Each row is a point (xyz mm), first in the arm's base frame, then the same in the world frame.
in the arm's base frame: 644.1 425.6 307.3
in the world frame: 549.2 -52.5 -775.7
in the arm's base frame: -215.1 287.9 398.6
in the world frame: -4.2 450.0 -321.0
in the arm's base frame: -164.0 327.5 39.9
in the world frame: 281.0 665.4 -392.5
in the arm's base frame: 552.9 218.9 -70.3
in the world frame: 637.3 343.3 -946.8
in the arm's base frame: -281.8 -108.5 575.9
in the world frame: -380.9 491.0 -543.2
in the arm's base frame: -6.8 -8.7 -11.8
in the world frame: 198.5 716.0 -754.5
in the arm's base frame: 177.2 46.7 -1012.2
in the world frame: 982.2 1309.4 -1021.6
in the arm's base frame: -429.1 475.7 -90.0
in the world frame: 324.3 872.9 -139.2
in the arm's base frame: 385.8 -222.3 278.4
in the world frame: 72.8 336.1 -1106.4
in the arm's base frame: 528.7 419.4 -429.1
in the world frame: 978.4 552.5 -849.8
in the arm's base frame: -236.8 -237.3 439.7
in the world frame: -342.7 603.9 -694.7
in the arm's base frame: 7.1 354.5 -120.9
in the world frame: 485.5 668.6 -510.9
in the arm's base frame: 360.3 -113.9 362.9
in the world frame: 66.6 255.4 -992.5
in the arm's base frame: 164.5 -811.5 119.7
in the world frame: -266.1 777.0 -1441.3
